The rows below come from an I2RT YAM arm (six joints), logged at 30 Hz.
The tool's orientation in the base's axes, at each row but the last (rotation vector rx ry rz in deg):
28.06 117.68 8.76
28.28 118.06 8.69
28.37 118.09 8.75
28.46 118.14 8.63
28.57 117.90 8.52
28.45 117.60 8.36
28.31 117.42 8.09
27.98 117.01 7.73
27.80 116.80 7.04
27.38 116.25 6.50
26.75 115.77 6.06
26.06 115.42 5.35
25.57 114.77 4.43
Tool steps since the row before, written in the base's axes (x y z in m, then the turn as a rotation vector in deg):
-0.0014 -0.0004 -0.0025 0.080 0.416 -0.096
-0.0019 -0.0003 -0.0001 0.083 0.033 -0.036
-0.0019 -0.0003 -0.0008 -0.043 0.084 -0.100
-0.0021 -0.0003 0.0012 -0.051 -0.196 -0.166
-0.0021 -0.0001 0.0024 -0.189 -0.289 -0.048
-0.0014 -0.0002 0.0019 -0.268 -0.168 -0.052
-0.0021 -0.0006 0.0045 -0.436 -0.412 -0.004
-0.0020 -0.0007 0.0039 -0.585 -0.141 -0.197
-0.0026 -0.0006 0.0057 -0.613 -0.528 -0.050
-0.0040 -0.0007 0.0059 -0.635 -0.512 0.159
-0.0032 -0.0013 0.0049 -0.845 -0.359 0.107
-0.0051 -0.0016 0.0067 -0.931 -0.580 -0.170
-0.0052 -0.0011 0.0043 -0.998 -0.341 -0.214
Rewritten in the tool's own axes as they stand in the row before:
0.0025 -0.0015 0.0001 0.210 0.372 0.080
0.0008 -0.0008 -0.0015 0.005 0.043 0.086
0.0014 -0.0011 -0.0012 0.133 0.034 0.008
-0.0001 -0.0005 -0.0024 0.076 -0.243 0.061
-0.0010 0.0000 -0.0030 0.004 -0.331 -0.108
-0.0010 0.0000 -0.0021 0.091 -0.245 -0.185
-0.0030 0.0002 -0.0040 0.027 -0.501 -0.329
-0.0026 -0.0001 -0.0036 0.354 -0.353 -0.388
-0.0038 0.0003 -0.0050 0.096 -0.673 -0.441
-0.0035 -0.0001 -0.0063 -0.062 -0.607 -0.565
-0.0033 -0.0008 -0.0050 0.124 -0.539 -0.741
-0.0041 -0.0012 -0.0074 0.313 -0.838 -0.656
-0.0020 -0.0014 -0.0064 0.459 -0.646 -0.728

